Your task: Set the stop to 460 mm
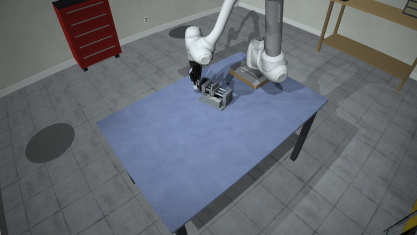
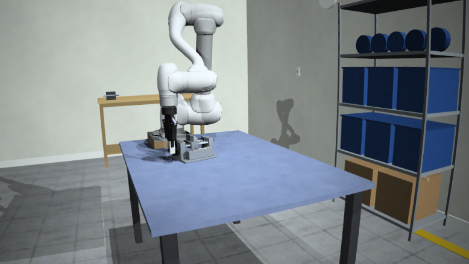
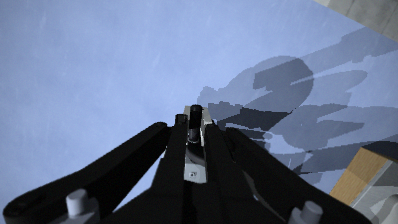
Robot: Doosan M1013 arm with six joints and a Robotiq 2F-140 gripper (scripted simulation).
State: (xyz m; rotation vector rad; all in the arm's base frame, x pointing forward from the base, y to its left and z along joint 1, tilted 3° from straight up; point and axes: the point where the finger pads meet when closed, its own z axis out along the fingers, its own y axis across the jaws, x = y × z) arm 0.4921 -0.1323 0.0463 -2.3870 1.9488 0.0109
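Right now my hand is 20 mm to the right of the black handwheel, 10 mm past it and 10 mm above it. From my hand the other things lie so: grey stop block (130 mm to the left, 50 mm behind).
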